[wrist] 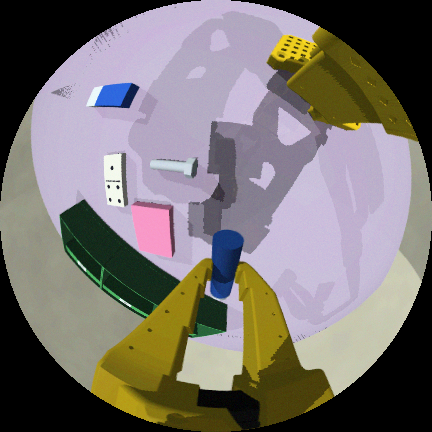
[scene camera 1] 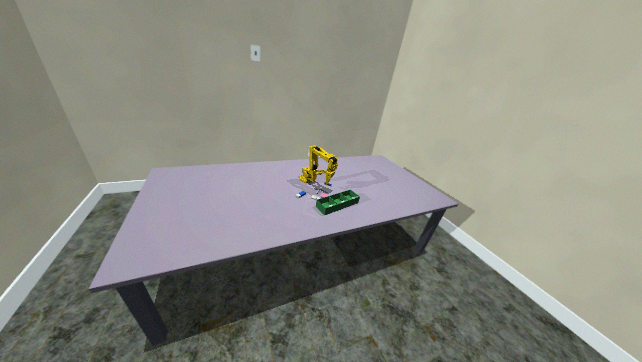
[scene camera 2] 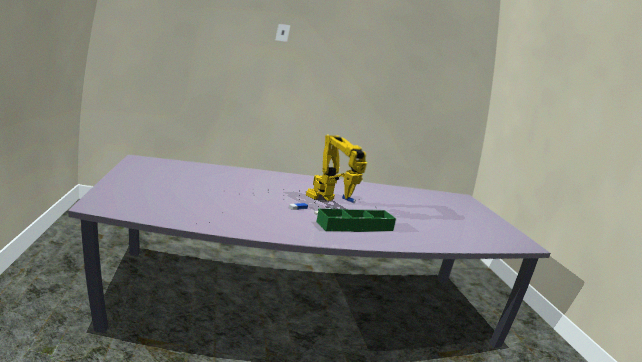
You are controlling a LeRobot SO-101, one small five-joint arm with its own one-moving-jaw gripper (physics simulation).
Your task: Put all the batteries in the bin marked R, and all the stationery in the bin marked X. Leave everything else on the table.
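Frame: origin at the arm's base, x ahead, y left, z up, level; metres.
Where they show: end effector, tool point: (wrist: 212, 266) (scene camera 1: 326, 184) (scene camera 2: 346, 197); arm's base, origin of the base link: (wrist: 308, 82) (scene camera 1: 308, 181) (scene camera 2: 320, 198).
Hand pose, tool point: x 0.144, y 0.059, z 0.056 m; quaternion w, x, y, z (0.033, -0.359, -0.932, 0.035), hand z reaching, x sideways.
Each offset is from my tool point to the centre of the thing. Level surfaces: height alone.
My gripper (scene camera 1: 328, 183) (scene camera 2: 348, 196) (wrist: 224, 267) is shut on a blue cylindrical battery {dx +0.001, dy +0.010, dz -0.004 m} (scene camera 1: 328, 185) (scene camera 2: 352, 200) (wrist: 226, 250), with a jaw against each side, above the table. A blue and white eraser {dx +0.005, dy -0.166, dz -0.049 m} (scene camera 1: 300, 194) (scene camera 2: 299, 206) (wrist: 115, 95) lies at upper left in the wrist view. A pink note block {dx +0.055, dy -0.026, dz -0.051 m} (scene camera 1: 325, 195) (wrist: 154, 229) lies beside the green bin tray {dx +0.142, dy +0.011, dz -0.032 m} (scene camera 1: 342, 204) (scene camera 2: 357, 224) (wrist: 135, 265), left of the gripper in the wrist view. The tray has three compartments in a row. The R and X marks cannot be read.
A white domino {dx +0.055, dy -0.089, dz -0.052 m} (wrist: 115, 180) lies between the eraser and the tray. A grey bolt {dx +0.000, dy -0.056, dz -0.050 m} (wrist: 174, 166) lies right of the domino in the wrist view. The yellow arm base (scene camera 2: 320, 192) stands on the lilac table {dz -0.055 m} (scene camera 1: 210, 215) (scene camera 2: 200, 200), behind these things.
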